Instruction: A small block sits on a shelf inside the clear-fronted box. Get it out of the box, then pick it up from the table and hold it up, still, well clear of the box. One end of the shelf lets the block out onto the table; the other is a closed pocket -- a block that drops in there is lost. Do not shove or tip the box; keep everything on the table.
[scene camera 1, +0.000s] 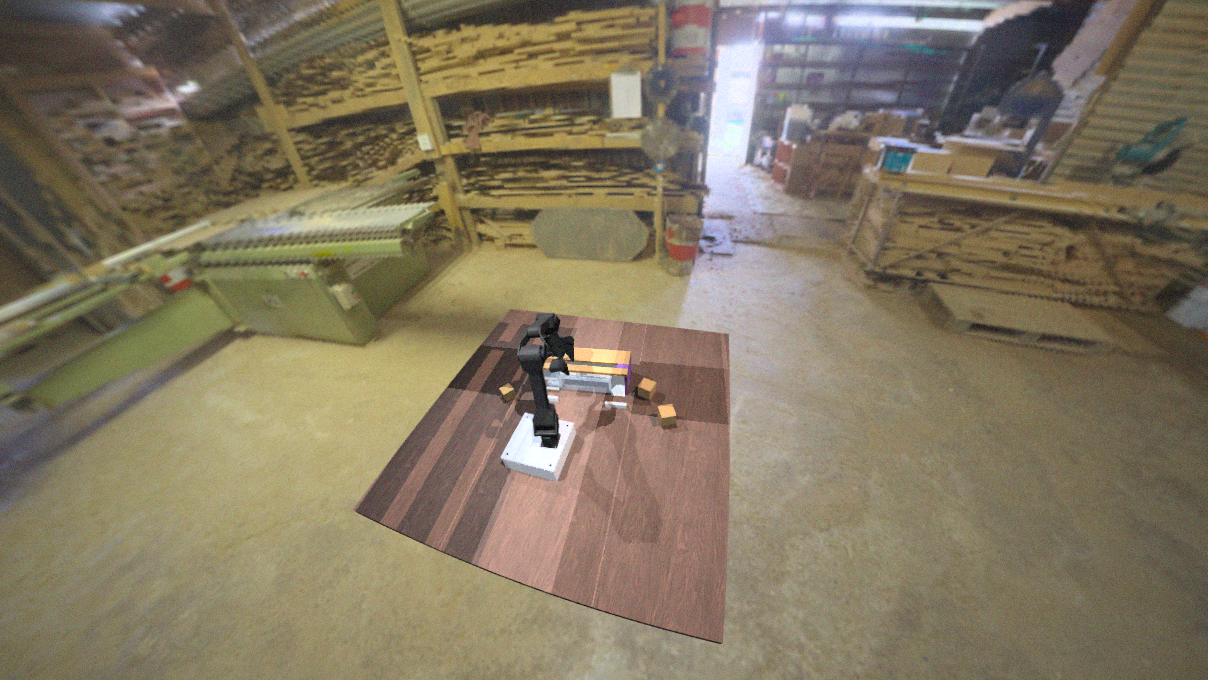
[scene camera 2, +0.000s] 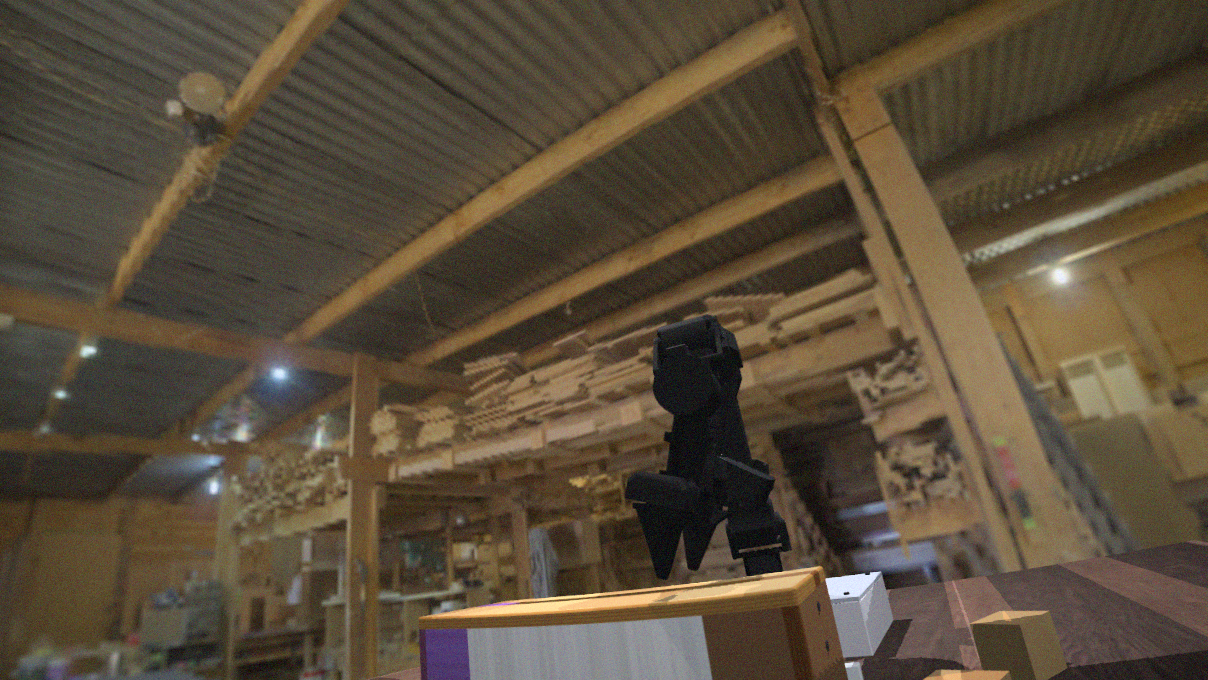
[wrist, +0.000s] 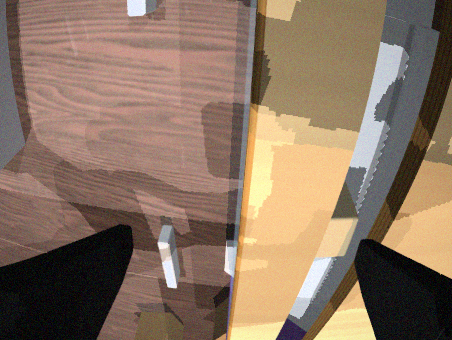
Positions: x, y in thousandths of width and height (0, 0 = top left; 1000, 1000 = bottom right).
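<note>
Scene camera 1 shows a box (scene camera 1: 505, 546) and my gripper (scene camera 1: 473, 540). In scene camera 2 my gripper (scene camera 2: 562, 845) is visible; scene camera 2 does not show the tan block, hidden by the box. The wrist view shows the tan block (wrist: 742, 713), the box (wrist: 729, 290) and my gripper (wrist: 548, 731).
</note>
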